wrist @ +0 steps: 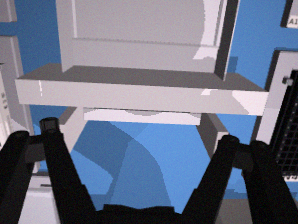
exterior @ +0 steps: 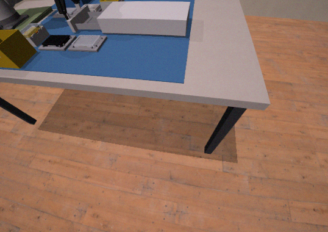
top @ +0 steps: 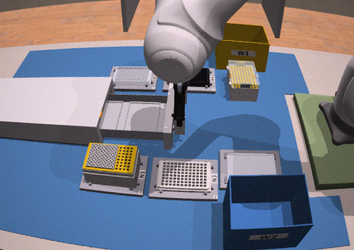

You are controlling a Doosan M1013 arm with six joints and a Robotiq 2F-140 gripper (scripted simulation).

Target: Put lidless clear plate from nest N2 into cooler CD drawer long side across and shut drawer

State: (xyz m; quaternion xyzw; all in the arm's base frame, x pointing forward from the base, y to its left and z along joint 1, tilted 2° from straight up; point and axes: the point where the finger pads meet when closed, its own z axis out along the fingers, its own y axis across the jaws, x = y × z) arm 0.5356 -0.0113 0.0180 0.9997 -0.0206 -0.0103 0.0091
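Right now my hand is 16 cm short of the clear plate, 20 cm to the left of it and 3 cm above it. The rest, counted from my hand: white plate: 1 cm behind, 19 cm to the left, 3 cm below; then drawer: 15 cm ahead, 1 cm to the right, 2 cm below; then black plate: 3 cm behind, 19 cm to the right, 3 cm below.
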